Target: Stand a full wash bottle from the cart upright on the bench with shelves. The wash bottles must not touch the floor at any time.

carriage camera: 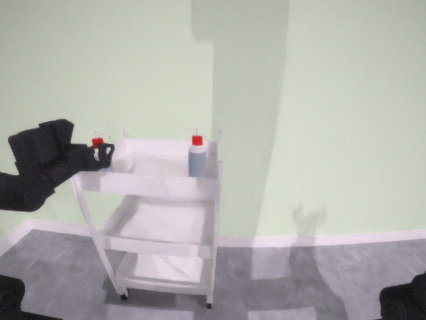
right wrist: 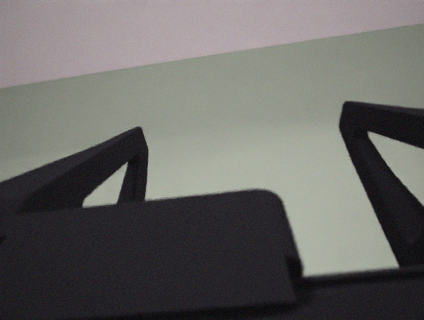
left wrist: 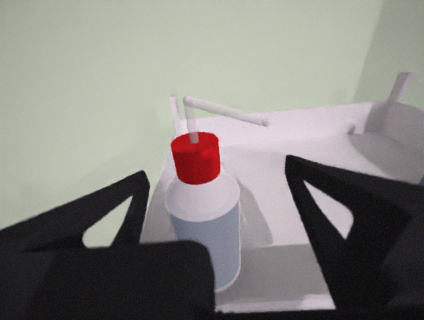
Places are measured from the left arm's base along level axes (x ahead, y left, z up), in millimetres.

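Pixels of known places: left gripper, fingertip midpoint: (carriage camera: pixel 100 146) (left wrist: pixel 214 170); right gripper, fingertip midpoint: (right wrist: pixel 241 126).
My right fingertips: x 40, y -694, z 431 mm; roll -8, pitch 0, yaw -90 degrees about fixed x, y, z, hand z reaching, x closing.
Note:
Ahead of a thing's pixels: the offset from my right fingertips to its top centre. Level surfaces: height alone.
A wash bottle {357 mm ahead, 682 mm left, 143 mm down} (carriage camera: pixel 97 143) (left wrist: pixel 206 200) with a red cap, bent spout and blue-grey liquid up to its shoulder stands upright at the left end of the top tray of the white cart (carriage camera: pixel 150 184) (left wrist: pixel 310 119). A second filled, red-capped wash bottle {401 mm ahead, 392 mm left, 143 mm down} (carriage camera: pixel 197 162) stands upright at the tray's right. My left gripper (carriage camera: pixel 106 154) (left wrist: pixel 214 170) is open, with the first bottle ahead between its fingers' lines, nearer the left finger; the bottle's lower part is partly hidden. My right gripper (right wrist: pixel 241 126) is open and empty, facing the wall. The bench with shelves does not show.
The cart has two lower trays (carriage camera: pixel 155 247) (carriage camera: pixel 160 286) and casters on the grey floor {980 mm down} (carriage camera: pixel 260 300). A pale green wall (carriage camera: pixel 350 125) (right wrist: pixel 240 155) stands behind it. Corner posts rise above the top tray's back. Dark robot parts show at the lower corners of the carriage view.

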